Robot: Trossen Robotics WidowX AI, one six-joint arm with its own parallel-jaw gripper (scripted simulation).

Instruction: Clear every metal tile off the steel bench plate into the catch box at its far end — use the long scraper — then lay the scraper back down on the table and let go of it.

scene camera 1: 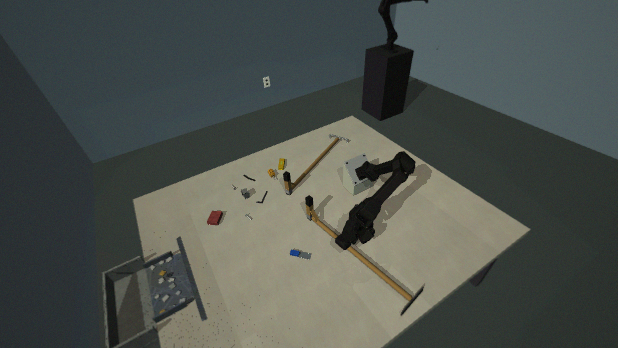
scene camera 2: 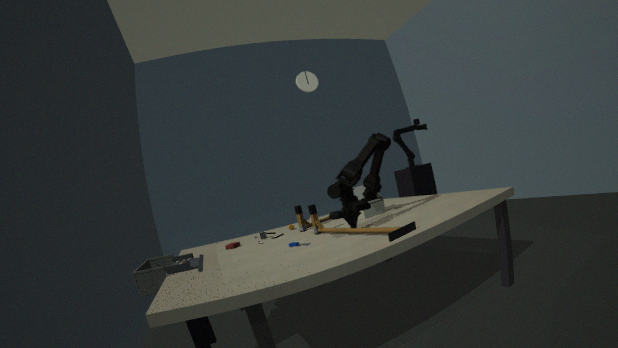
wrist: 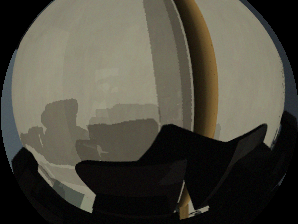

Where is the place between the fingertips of my gripper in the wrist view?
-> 167, 129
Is my gripper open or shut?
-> Shut.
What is my gripper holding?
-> Nothing.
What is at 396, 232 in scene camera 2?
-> A long scraper.
